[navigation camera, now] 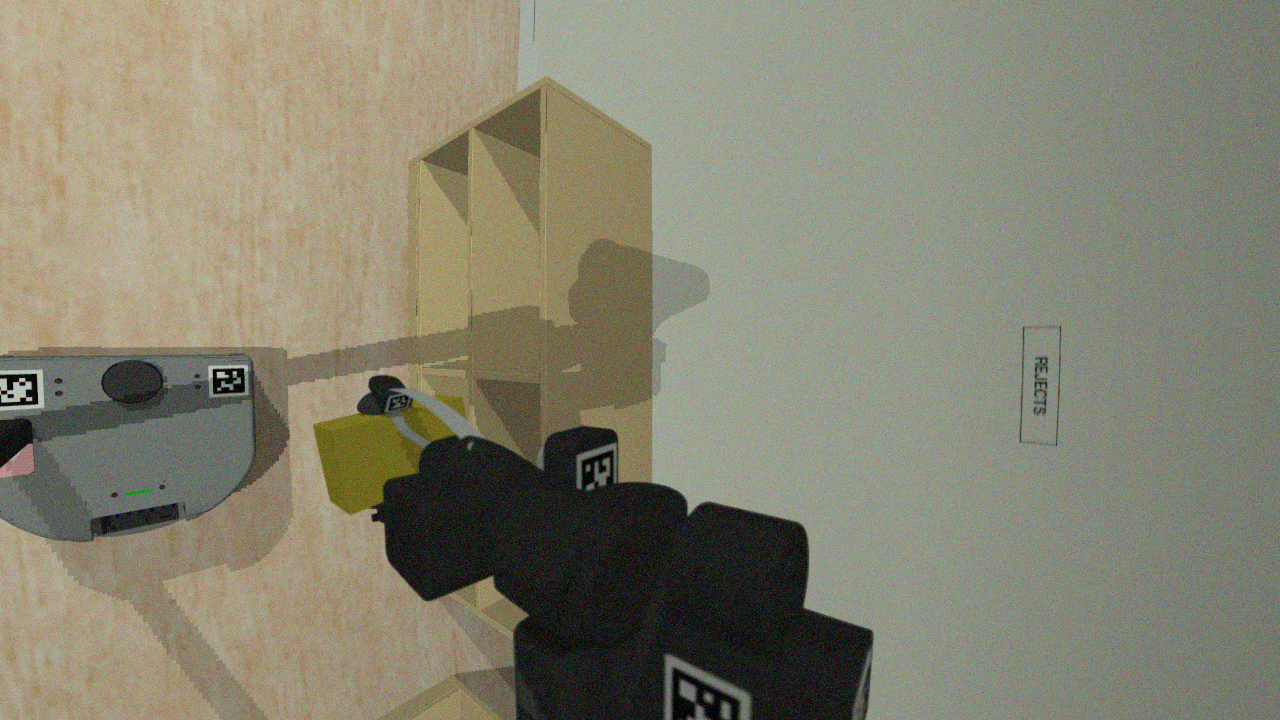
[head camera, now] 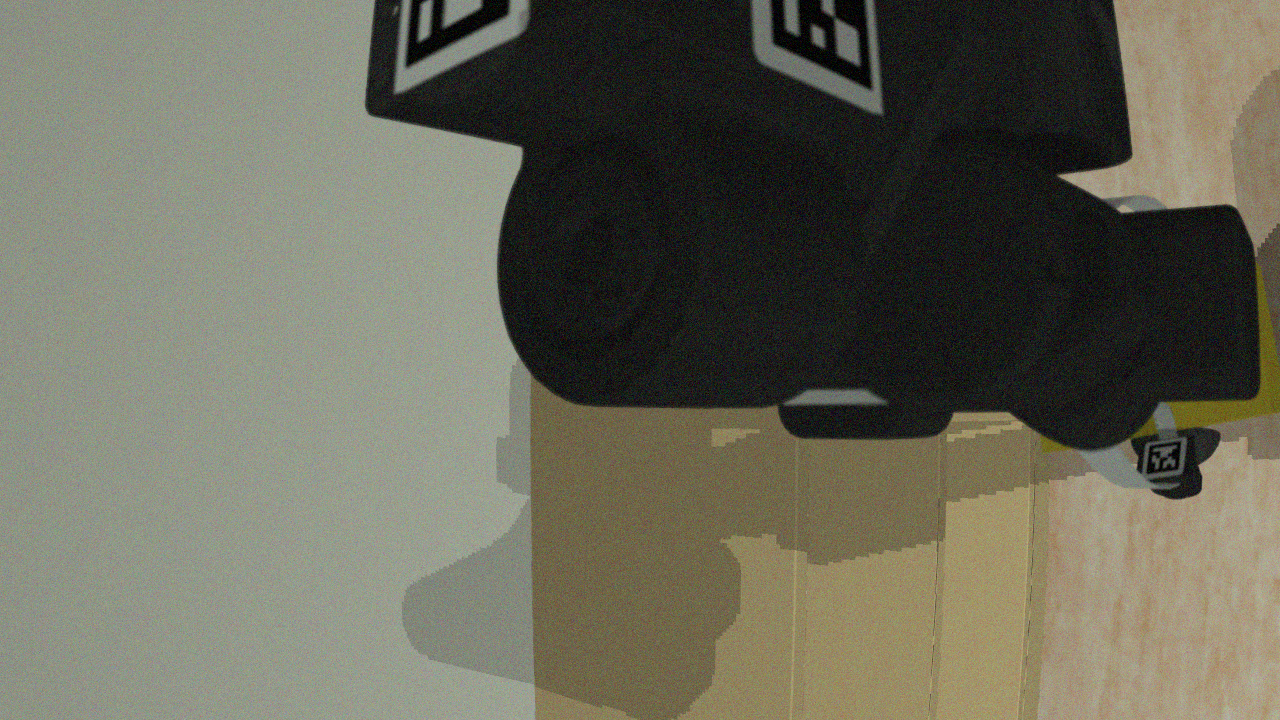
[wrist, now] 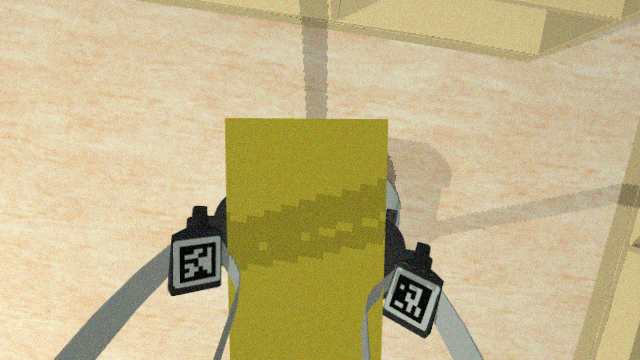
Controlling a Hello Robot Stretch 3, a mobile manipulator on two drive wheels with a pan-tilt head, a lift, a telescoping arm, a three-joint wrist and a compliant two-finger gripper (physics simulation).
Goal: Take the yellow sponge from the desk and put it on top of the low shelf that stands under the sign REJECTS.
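Frame: origin at the robot's base, x back, y right, z up, level; metres.
Seen in the pictures: gripper, fingertip midpoint: (navigation camera: 376,444) (wrist: 311,231); robot's base, link origin: (navigation camera: 133,379).
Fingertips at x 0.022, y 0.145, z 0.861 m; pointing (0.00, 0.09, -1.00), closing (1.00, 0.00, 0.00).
Observation:
Offsets run from my fingertips to a thing's top centre.
My gripper (navigation camera: 380,454) (wrist: 311,231) is shut on the yellow sponge @[dx -0.002, dy +0.006, dz +0.051 m] (head camera: 1226,413) (navigation camera: 358,465) (wrist: 306,160), with one finger pressed on each long side. The sponge hangs in the air beside the open front of the low shelf (head camera: 760,626) (navigation camera: 595,197) (wrist: 425,30), not over its top board. In the head view the dark wrist hides much of the shelf and sponge. The sign REJECTS @[dx -0.022, dy +0.797, dz +0.564 m] (navigation camera: 1040,385) is on the wall above the shelf in the navigation view. The desk does not show.
My grey base (navigation camera: 179,456) stands at the left of the navigation view. A second wooden shelf unit (navigation camera: 447,702) (wrist: 615,310) is at the bottom there and at the right edge of the wrist view. The pale wall (head camera: 223,268) (navigation camera: 850,223) rises behind the low shelf.

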